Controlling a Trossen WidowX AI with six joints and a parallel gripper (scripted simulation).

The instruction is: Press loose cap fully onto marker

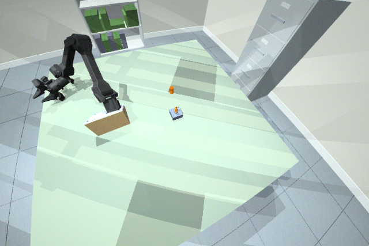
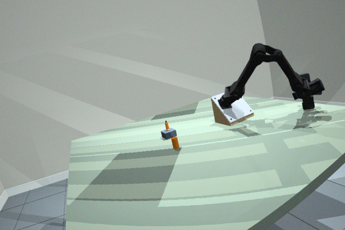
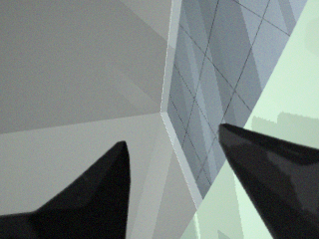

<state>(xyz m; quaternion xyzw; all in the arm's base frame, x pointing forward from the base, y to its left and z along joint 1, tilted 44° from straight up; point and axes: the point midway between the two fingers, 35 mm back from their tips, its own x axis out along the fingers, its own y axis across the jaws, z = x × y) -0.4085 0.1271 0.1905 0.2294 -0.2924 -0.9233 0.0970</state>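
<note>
Right now the orange cap is 790 mm ahead of my gripper tip, 90 mm to the right of it and 60 mm below it.
</note>
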